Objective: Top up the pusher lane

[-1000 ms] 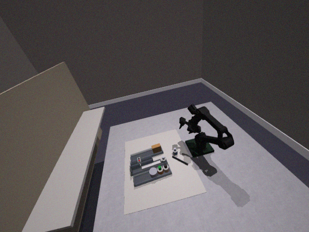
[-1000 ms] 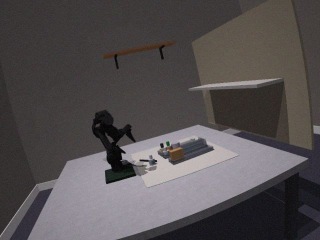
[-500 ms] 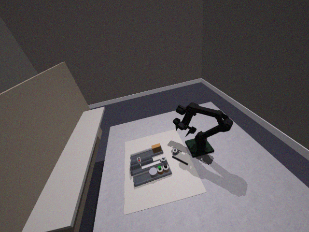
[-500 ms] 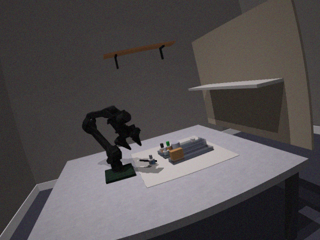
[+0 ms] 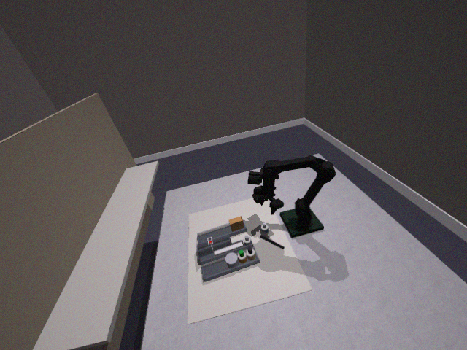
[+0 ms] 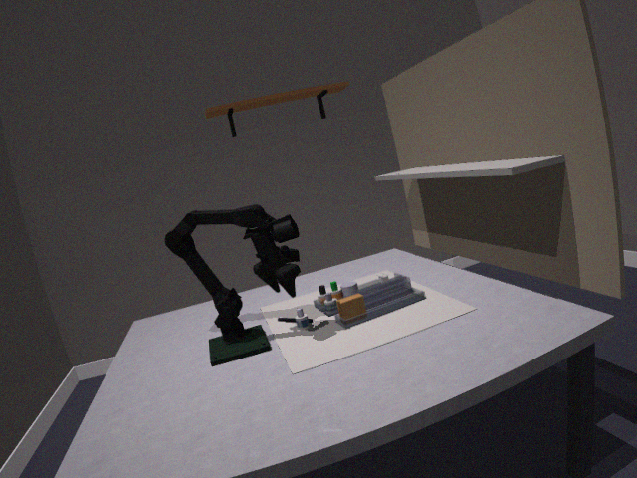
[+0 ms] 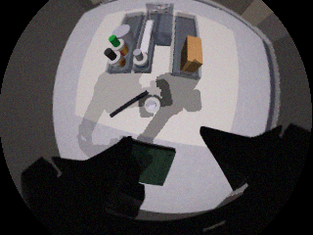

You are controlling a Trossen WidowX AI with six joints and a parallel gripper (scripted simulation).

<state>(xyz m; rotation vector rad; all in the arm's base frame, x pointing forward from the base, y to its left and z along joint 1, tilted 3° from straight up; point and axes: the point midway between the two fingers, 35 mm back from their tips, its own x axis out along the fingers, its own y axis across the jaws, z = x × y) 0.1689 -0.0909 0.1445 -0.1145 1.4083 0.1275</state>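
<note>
My gripper tip is now 40 mm short of the black rod, 110 mm to the right of it and 120 mm above it. Round my gripper tip: grey lane rack (300 mm ahead, 20 mm to the left, 110 mm below); then orange box (170 mm ahead, 70 mm to the right, 90 mm below).
</note>
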